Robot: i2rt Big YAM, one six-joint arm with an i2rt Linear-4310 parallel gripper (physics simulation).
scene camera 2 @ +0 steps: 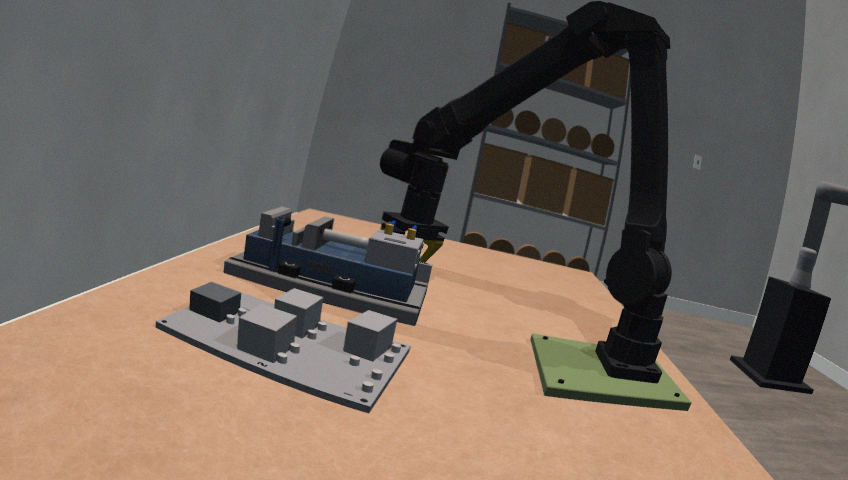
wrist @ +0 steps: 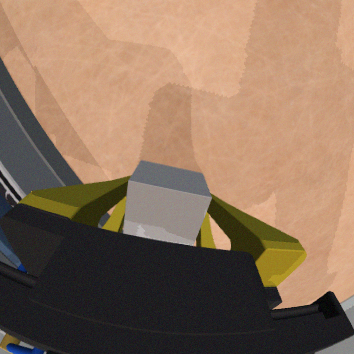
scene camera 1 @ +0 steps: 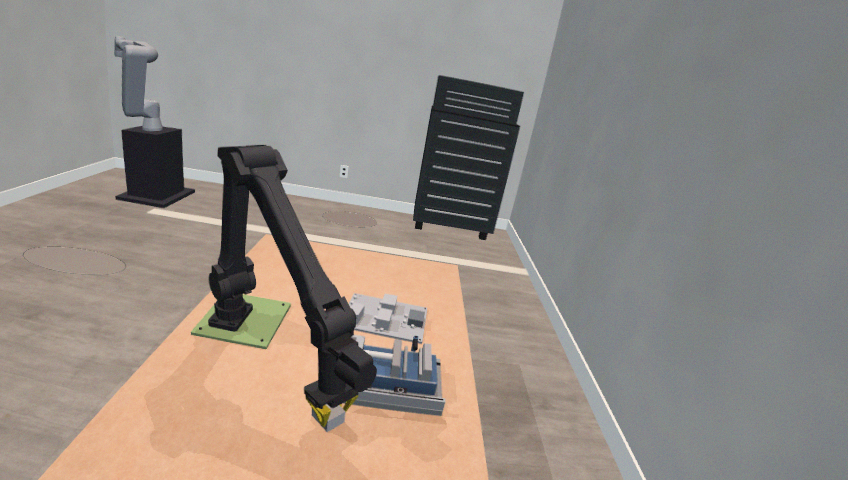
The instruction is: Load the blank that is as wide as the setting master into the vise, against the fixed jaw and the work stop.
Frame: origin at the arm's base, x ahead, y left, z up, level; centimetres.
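Seen in the pictures: gripper, fingertip midpoint: [wrist: 167,189] [scene camera 1: 331,420]; arm's base, origin of the base link: [scene camera 2: 625,366] [scene camera 1: 231,316].
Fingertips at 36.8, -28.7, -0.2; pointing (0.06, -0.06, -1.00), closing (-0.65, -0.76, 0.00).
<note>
Pixels of each thing's middle, then the offset from my fingertips to it, as dx, dy, dz. "*": a spot on its surface instead. Level surfaces: height alone.
- grey block, body centre: [wrist: 162,212] [scene camera 1: 328,413] -1.1, +1.0, +0.8
- blue vise, body centre: [scene camera 2: 331,253] [scene camera 1: 384,366] +9.4, +15.9, +4.0
- small grey piece, surface spot: [scene camera 2: 300,236] * +13.7, +19.8, +6.3
- dark upright post, surface spot: [scene camera 2: 276,246] * +15.9, +24.1, +4.9
- grey pegged plate, body centre: [scene camera 2: 282,340] [scene camera 1: 385,316] +6.7, +43.8, -0.5
- dark block, body centre: [scene camera 2: 215,301] [scene camera 1: 416,318] +16.4, +43.4, +1.1
- table, its level: dz -0.9
My gripper [scene camera 1: 333,412] [wrist: 167,189] points down and is shut on a grey block [scene camera 1: 335,420] [wrist: 167,209], held by its sides above the table. In scene camera 2 the vise hides the block. The blue vise [scene camera 1: 410,382] [scene camera 2: 333,274] stands beside the gripper. Its end jaw [scene camera 1: 426,361] [scene camera 2: 274,224] and inner jaw [scene camera 1: 396,358] [scene camera 2: 317,234] stand apart, with a small grey piece [scene camera 2: 300,236] between them. A dark upright post [scene camera 1: 415,343] [scene camera 2: 276,246] stands at the vise's side. I cannot tell which block is the setting master.
A grey pegged plate [scene camera 1: 368,303] [scene camera 2: 321,364] lies beside the vise. It carries a dark block [scene camera 2: 214,301] and three lighter blocks [scene camera 2: 266,333] [scene camera 2: 299,312] [scene camera 2: 370,334]. The arm's green base plate [scene camera 1: 270,318] [scene camera 2: 571,362] is on the table [scene camera 1: 249,380] [scene camera 2: 464,416].
</note>
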